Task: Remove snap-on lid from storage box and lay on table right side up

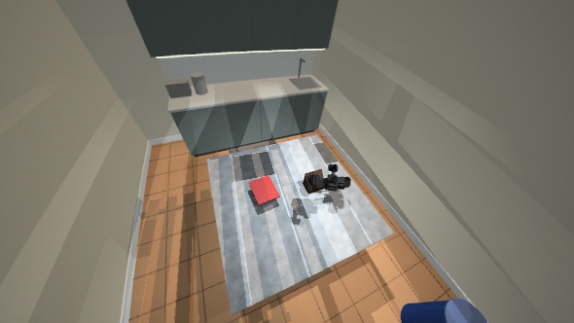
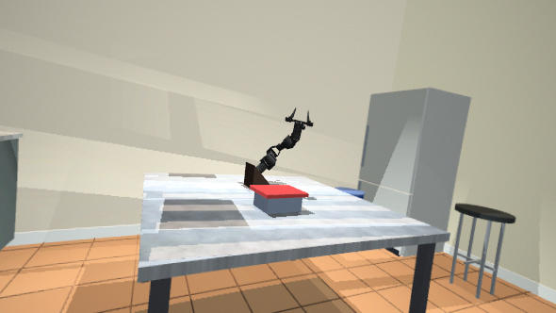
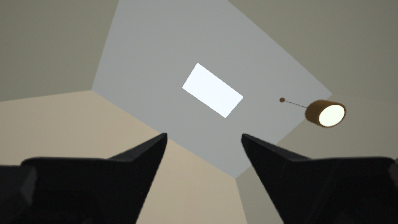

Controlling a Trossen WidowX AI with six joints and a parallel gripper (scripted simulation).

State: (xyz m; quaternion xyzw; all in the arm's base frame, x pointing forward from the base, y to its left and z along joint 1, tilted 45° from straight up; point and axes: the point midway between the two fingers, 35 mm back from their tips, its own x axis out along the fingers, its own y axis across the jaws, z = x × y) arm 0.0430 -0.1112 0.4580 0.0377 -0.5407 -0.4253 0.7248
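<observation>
Now: gripper tip 36 cm short of the red lid, 31 cm to the left of it and 46 cm above it. The rest, counted from my gripper tip: grey storage box: 36 cm ahead, 31 cm to the right, 50 cm below.
</observation>
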